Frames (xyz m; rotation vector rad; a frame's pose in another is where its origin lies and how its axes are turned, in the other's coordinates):
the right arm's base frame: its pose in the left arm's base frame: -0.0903 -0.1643 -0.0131 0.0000 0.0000 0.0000
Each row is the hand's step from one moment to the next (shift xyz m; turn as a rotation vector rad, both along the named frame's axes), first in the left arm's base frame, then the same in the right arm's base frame.
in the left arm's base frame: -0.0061 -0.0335 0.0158 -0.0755 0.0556 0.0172
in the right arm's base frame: -0.0061 -0.0335 0.0158 -0.0755 0.0556 0.0172
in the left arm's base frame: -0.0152 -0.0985 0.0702 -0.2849 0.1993 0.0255
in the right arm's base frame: -0.0152 -0.0985 0.0702 -0.2849 0.1993 0.0255
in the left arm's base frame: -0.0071 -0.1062 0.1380 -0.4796 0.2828 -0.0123
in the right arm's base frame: -0.0071 -0.1062 0.1380 -0.4796 0.2828 -0.0123
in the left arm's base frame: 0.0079 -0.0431 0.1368 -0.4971 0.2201 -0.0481
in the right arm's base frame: 0.0079 -0.0431 0.1368 -0.4971 0.2201 -0.0481
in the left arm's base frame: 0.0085 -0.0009 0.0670 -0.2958 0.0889 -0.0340
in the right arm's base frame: 0.0085 -0.0009 0.0670 -0.2958 0.0889 -0.0340
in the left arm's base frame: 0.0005 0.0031 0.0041 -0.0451 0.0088 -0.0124
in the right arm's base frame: 0.0005 0.0031 0.0041 -0.0451 0.0088 -0.0124
